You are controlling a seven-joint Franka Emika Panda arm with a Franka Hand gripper.
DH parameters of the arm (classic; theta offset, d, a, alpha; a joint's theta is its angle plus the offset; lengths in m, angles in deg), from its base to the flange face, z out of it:
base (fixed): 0 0 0 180
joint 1: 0 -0.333 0 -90
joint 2: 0 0 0 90
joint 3: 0 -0.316 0.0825 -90
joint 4: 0 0 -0.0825 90
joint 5: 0 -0.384 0 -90
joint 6: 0 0 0.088 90
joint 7: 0 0.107 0 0
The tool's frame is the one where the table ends.
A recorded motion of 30 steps. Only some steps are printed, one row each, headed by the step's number.
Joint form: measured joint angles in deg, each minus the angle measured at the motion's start. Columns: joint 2, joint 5, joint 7, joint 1, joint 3, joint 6, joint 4.
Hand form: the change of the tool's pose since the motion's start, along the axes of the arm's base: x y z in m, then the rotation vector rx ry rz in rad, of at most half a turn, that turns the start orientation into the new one. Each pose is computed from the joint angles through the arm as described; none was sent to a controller.
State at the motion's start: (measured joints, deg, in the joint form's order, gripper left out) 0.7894 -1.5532 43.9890 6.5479 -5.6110 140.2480 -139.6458
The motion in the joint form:
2: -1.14 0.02 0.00 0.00 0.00 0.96 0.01
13: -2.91 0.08 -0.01 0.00 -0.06 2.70 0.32
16: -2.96 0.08 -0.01 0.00 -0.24 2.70 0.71
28: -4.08 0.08 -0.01 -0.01 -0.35 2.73 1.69
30: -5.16 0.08 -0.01 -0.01 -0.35 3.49 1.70
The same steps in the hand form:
2: 0.0013 0.0000 -0.0080 0.0014 0.0029 0.0000
13: 0.0053 0.0004 -0.0181 0.0031 -0.0022 0.0014
16: 0.0077 0.0019 -0.0158 0.0032 -0.0082 0.0046
28: 0.0130 0.0029 -0.0186 0.0054 -0.0064 0.0065
30: 0.0136 0.0030 -0.0266 0.0071 -0.0011 0.0062

